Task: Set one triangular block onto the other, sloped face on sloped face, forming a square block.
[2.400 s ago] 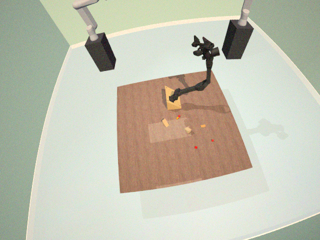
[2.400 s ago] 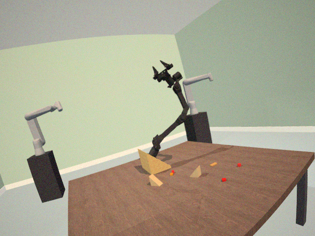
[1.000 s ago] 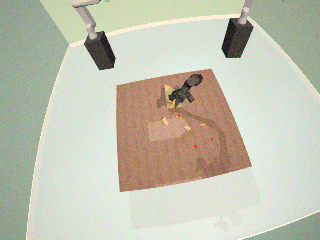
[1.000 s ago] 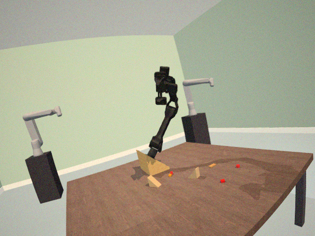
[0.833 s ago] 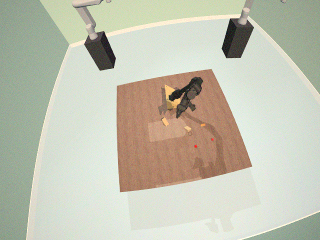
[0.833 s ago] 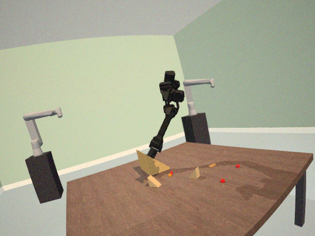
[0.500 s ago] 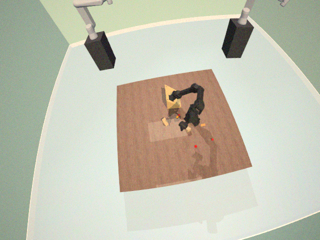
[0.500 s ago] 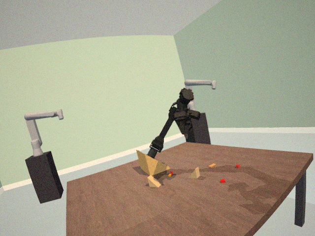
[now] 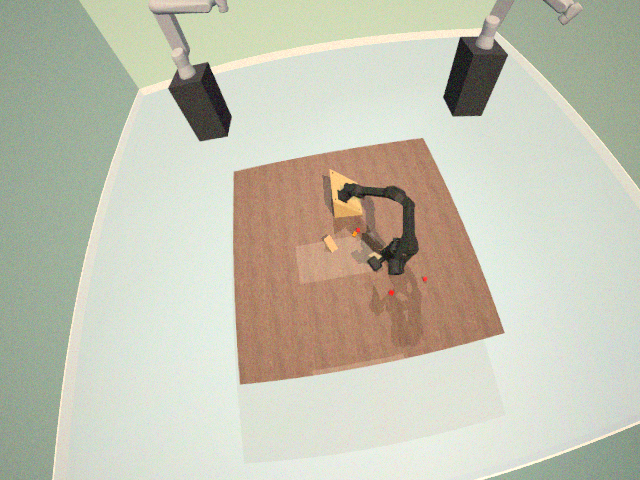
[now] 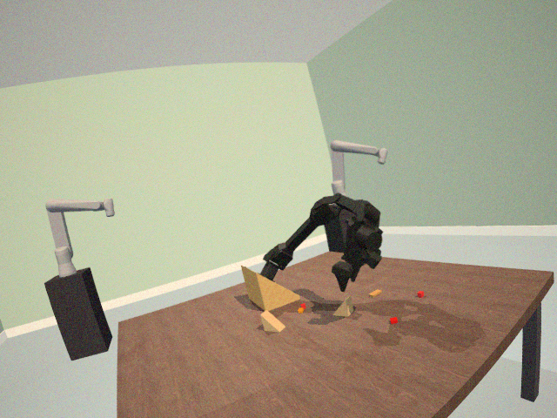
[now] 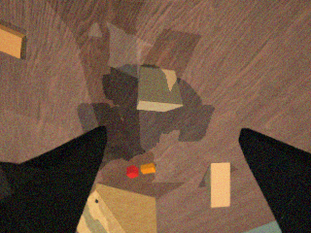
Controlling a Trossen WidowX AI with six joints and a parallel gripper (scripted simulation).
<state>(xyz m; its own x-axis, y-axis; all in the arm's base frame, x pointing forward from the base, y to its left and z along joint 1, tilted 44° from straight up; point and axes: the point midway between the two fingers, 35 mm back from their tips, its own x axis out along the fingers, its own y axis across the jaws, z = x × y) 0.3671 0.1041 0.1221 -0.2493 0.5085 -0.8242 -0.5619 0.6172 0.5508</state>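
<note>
Right now the triangular block is 20 mm behind my gripper tip, 10 mm to the right of it and 90 mm below it. From my gripper tip the other things lie so: orange cube: 190 mm behind, 100 mm to the right, 100 mm below.
</note>
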